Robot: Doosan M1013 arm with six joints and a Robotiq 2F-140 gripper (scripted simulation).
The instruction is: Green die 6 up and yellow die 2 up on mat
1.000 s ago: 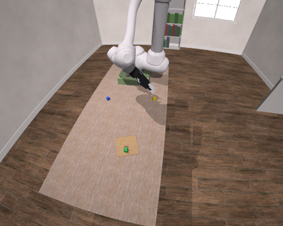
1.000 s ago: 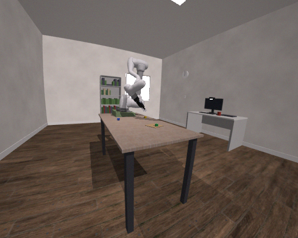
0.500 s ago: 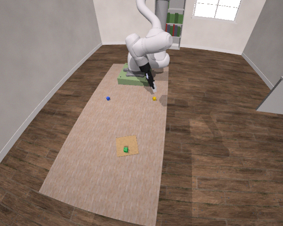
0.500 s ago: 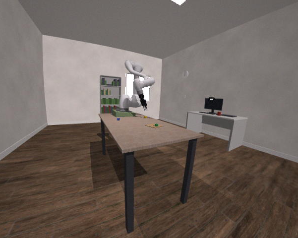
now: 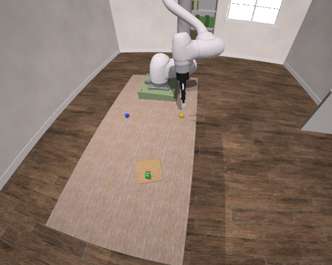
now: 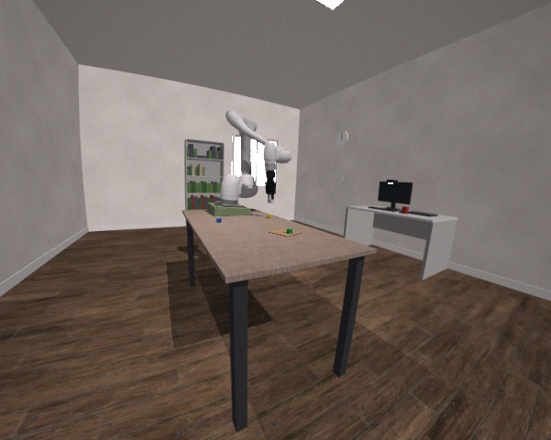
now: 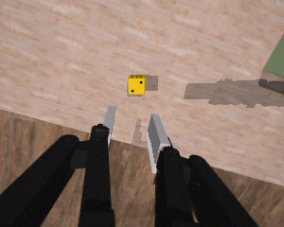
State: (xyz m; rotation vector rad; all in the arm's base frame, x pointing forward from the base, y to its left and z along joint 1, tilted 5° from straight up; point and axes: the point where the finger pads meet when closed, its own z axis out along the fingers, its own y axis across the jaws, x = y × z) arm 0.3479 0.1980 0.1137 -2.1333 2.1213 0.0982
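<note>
The yellow die lies 1 cm to the right of my hand and 14 cm below it. From my hand the other things lie so: green die: 48 cm ahead, 19 cm to the right, 14 cm below; tan mat: 44 cm ahead, 19 cm to the right, 15 cm below; blue die: 42 cm to the right, 14 cm below.
</note>
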